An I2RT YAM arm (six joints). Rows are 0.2 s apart.
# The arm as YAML. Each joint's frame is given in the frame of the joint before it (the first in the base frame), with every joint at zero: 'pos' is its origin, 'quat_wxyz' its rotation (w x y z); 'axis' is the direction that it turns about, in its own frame. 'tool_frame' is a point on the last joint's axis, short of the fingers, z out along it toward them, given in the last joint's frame.
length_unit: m
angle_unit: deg
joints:
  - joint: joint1
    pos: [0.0, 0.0, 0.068]
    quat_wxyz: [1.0, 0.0, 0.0, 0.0]
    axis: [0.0, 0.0, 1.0]
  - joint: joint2
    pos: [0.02, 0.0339, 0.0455]
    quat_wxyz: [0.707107, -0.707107, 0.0, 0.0]
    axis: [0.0, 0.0, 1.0]
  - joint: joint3
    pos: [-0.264, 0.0, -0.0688]
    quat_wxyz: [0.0, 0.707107, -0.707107, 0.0]
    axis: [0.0, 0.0, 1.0]
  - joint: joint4
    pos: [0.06, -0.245, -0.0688]
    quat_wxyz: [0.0, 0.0, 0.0, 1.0]
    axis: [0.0, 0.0, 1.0]
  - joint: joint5
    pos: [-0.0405, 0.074, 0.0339]
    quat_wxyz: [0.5, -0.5, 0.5, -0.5]
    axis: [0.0, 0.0, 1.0]
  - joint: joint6
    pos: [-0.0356, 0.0, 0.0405]
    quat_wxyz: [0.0, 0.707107, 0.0, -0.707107]
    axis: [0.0, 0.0, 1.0]
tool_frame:
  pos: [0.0, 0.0, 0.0]
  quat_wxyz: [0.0, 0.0, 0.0, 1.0]
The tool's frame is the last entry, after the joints.
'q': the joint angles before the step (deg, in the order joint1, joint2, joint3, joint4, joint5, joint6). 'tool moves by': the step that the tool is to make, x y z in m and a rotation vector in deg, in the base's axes. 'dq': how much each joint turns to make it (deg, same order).
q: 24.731 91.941 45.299 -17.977 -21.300 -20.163
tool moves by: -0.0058 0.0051 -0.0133 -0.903 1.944 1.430
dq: 1.423 1.873 -1.217 0.948 -0.021 0.001
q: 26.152 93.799 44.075 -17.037 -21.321 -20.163
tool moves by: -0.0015 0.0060 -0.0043 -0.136 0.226 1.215
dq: 1.216 1.057 0.002 0.789 0.019 -0.007
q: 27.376 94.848 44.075 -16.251 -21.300 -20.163
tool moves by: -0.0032 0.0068 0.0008 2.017 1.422 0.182
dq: 1.296 -0.011 -0.001 0.495 -1.811 2.148
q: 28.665 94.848 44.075 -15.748 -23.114 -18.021
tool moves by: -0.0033 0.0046 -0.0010 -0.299 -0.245 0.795
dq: 1.185 0.021 -0.262 0.438 0.505 0.223
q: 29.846 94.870 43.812 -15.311 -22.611 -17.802
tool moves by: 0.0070 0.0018 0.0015 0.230 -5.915 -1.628
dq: -0.016 -0.109 -0.777 6.003 3.173 0.246
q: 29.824 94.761 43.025 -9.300 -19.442 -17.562
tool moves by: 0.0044 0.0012 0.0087 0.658 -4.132 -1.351
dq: 0.003 -1.280 0.061 2.705 1.969 0.418
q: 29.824 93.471 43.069 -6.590 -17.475 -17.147
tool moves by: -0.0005 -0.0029 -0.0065 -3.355 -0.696 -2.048
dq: 0.007 0.662 -0.672 0.265 3.851 -0.015
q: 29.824 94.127 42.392 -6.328 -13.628 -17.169
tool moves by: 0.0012 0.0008 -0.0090 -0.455 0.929 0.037
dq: 0.010 1.948 -0.155 1.074 -0.071 0.013
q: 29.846 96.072 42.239 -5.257 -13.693 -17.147
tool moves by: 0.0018 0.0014 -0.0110 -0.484 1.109 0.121
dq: 0.043 2.541 0.007 1.331 -0.154 0.000
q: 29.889 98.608 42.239 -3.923 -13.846 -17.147
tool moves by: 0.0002 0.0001 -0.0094 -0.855 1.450 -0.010
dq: 0.000 1.990 0.005 0.302 0.021 0.000
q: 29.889 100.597 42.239 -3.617 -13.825 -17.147
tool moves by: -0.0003 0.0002 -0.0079 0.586 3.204 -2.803
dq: -0.007 1.704 0.081 0.005 -0.593 3.557
